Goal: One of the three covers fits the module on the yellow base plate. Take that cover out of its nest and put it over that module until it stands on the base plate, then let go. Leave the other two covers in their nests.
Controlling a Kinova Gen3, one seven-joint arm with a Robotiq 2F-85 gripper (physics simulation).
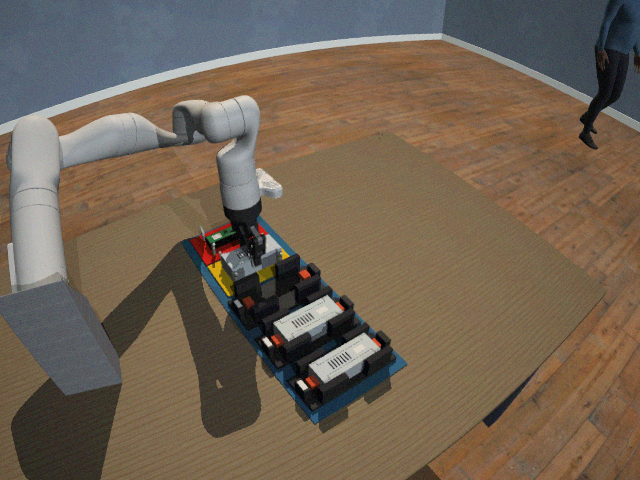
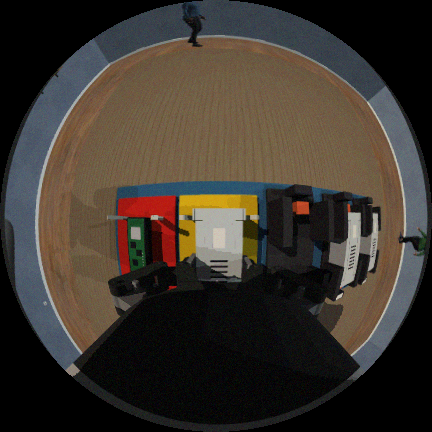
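Pixels of known places: gripper, fingertip midpoint: point(image 1: 251, 257) point(image 2: 218, 262); arm's base, origin of the base link: point(image 1: 44, 298).
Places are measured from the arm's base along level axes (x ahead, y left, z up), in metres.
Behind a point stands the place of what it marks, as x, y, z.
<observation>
A light grey cover point(image 1: 237, 262) @[0.357, 0.148, -0.175] point(image 2: 218, 225) @[0.435, 0.182, -0.176] is upright over the yellow base plate point(image 1: 222, 279) @[0.319, 0.153, -0.216] point(image 2: 220, 201) @[0.465, 0.185, -0.216]. My gripper point(image 1: 252, 250) @[0.393, 0.172, -0.195] point(image 2: 218, 262) @[0.393, 0.172, -0.195] points down and is shut on this cover, one finger on each long side. The module under it is hidden, and I cannot tell whether the cover's lower edge touches the plate. Two other grey covers, a nearer one point(image 1: 345, 359) @[0.458, -0.149, -0.172] point(image 2: 374, 240) @[0.463, -0.146, -0.172] and one beside it point(image 1: 308, 319) @[0.435, -0.044, -0.172] point(image 2: 354, 235) @[0.460, -0.036, -0.172], sit in their black nests. The third nest point(image 1: 287, 273) @[0.450, 0.105, -0.200] point(image 2: 280, 220) @[0.453, 0.118, -0.174], beside the yellow plate, holds no cover.
A red plate point(image 1: 206, 255) @[0.302, 0.240, -0.216] point(image 2: 147, 205) @[0.439, 0.285, -0.217] with a green module point(image 1: 221, 236) @[0.348, 0.267, -0.197] point(image 2: 136, 245) @[0.385, 0.280, -0.196] and thin upright posts adjoins the yellow plate. Short posts stand beside the held cover. Plates and nests share a blue board point(image 1: 356, 395) @[0.459, -0.201, -0.221] point(image 2: 215, 187) @[0.483, 0.196, -0.221]. A person point(image 1: 612, 72) point(image 2: 192, 22) stands beyond the table.
</observation>
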